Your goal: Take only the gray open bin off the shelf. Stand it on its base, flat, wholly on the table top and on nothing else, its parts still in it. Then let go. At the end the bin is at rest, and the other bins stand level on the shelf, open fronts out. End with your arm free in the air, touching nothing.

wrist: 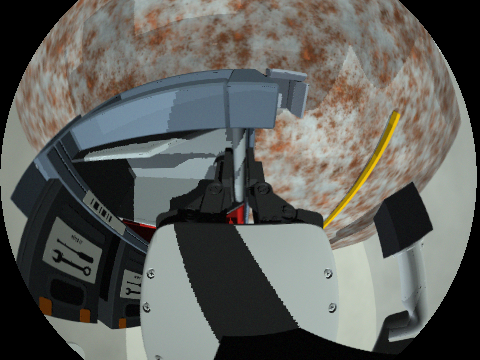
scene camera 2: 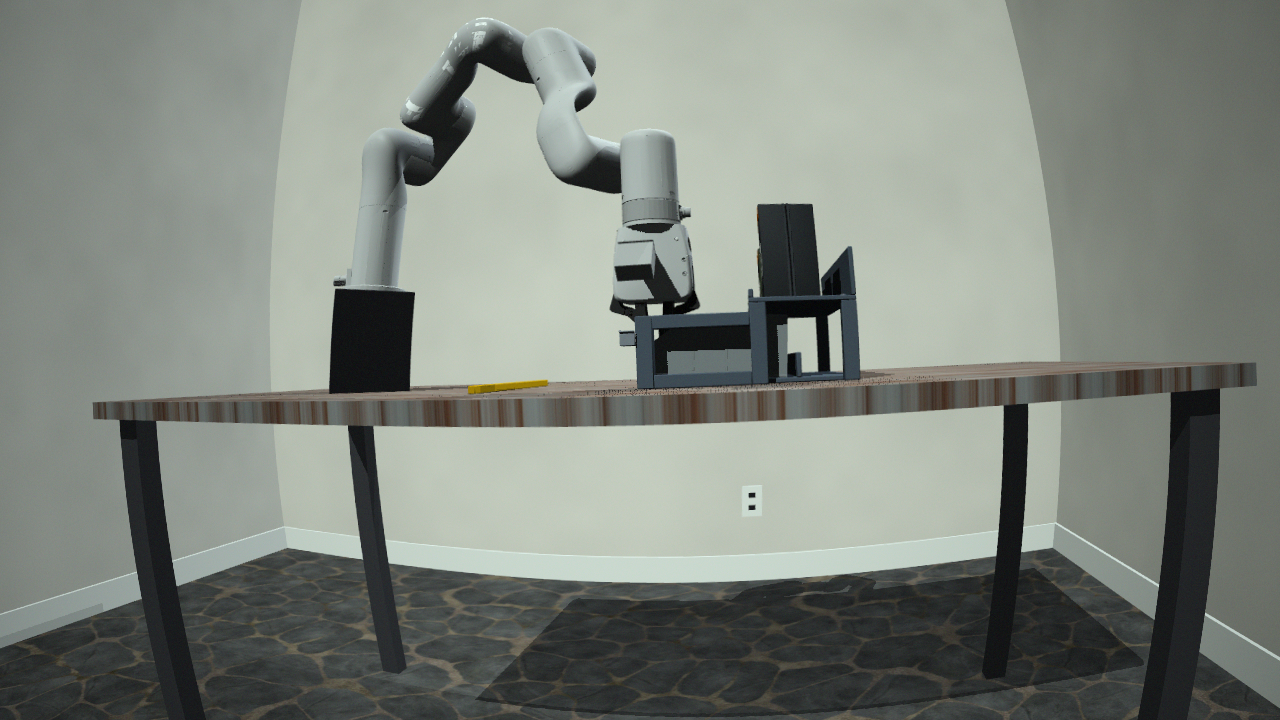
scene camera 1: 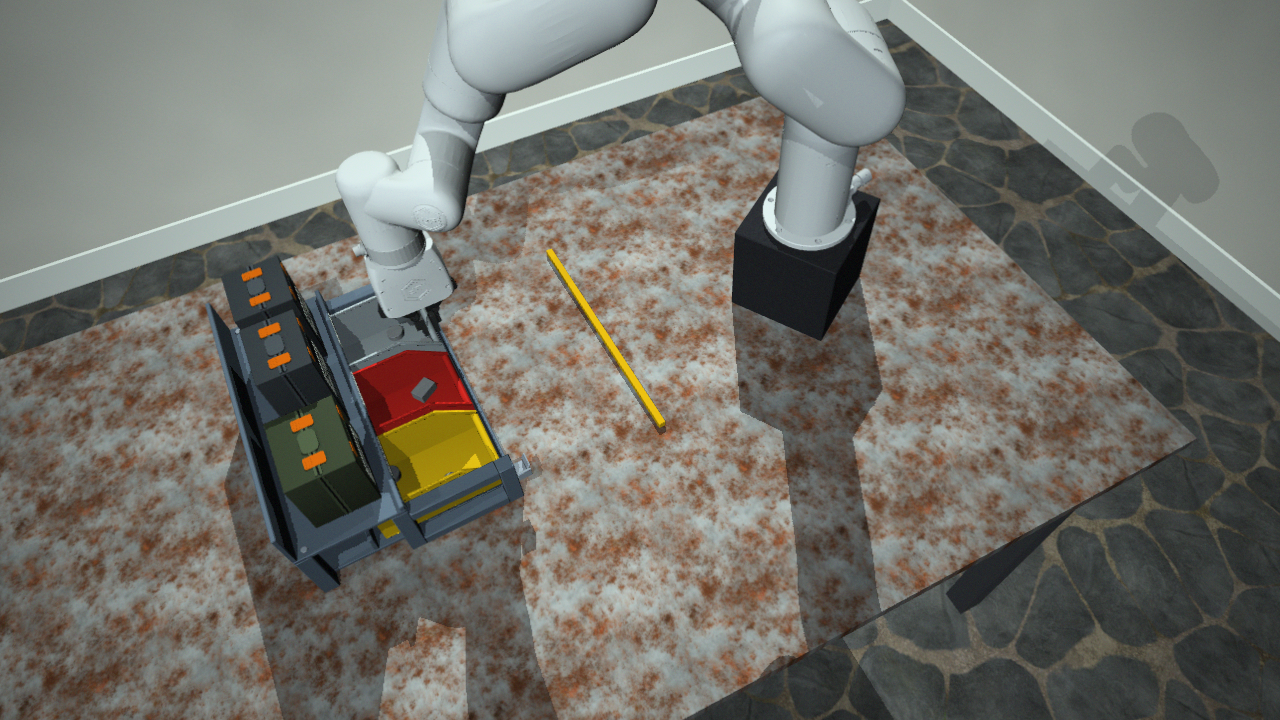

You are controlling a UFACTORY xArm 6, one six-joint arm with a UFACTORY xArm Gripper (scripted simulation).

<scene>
gray open bin: wrist 173,175; scene camera 2; scene camera 1
same spot on gray open bin: [scene camera 2: 718,349] = [scene camera 1: 367,322]
</scene>
